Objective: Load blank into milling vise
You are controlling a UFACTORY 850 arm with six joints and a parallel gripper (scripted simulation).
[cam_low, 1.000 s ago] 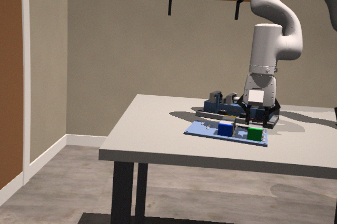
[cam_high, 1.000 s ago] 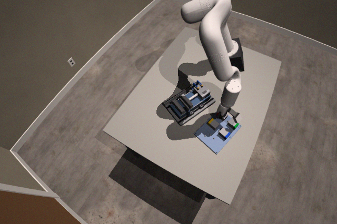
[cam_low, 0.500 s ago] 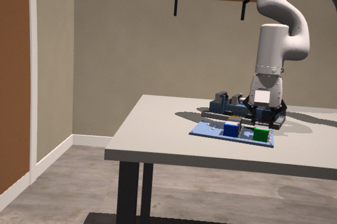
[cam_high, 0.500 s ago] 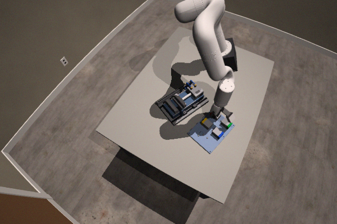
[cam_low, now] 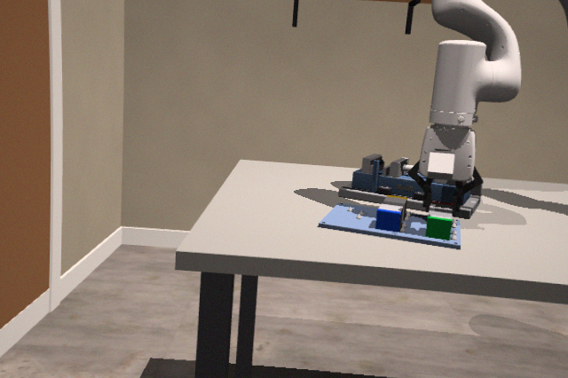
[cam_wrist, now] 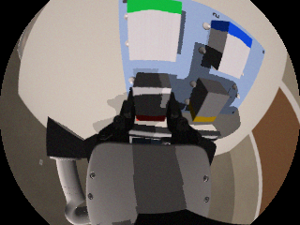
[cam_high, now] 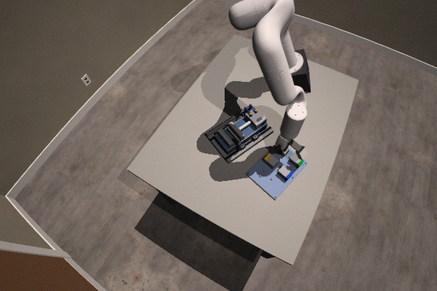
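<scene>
The red-ended blank lies 20 mm below my hand. Also, from my hand: plate (100 mm ahead, 40 mm below); green-ended blank (80 mm to the left, 40 mm ahead, 20 mm below); yellow-ended blank (80 mm ahead, 40 mm to the right, 20 mm below).
</scene>
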